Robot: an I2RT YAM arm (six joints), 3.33 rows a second.
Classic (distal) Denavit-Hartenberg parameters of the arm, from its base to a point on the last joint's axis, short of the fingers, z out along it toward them. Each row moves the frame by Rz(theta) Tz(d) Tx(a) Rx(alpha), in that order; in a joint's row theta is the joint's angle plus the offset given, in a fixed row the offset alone. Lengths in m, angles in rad.
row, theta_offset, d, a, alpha
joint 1, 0, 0.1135, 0.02, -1.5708
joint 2, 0, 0, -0.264, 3.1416
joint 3, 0.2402, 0, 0.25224, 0
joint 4, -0.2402, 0, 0.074, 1.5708
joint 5, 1.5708, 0, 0, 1.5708
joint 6, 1.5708, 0.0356, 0, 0
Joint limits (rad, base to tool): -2.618..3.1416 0..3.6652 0..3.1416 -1.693..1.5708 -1.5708..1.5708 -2.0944..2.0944
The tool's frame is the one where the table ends.
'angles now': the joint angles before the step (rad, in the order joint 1, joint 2, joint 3, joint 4, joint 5, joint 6). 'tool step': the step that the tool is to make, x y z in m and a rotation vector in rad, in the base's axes. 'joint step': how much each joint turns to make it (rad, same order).
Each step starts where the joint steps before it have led.
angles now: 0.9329, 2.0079, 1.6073, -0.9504, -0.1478, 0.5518
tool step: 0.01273, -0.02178, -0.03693, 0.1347, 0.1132, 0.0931
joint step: -0.0767, 0.0000, -0.1583, 0.1598, -0.2060, -0.1316
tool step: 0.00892, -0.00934, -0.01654, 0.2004, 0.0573, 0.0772
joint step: -0.0492, 0.0000, -0.0915, 0.1637, -0.2037, -0.0855
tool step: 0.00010, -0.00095, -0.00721, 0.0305, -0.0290, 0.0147
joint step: -0.0023, 0.0000, -0.0363, 0.0683, -0.0054, -0.0190
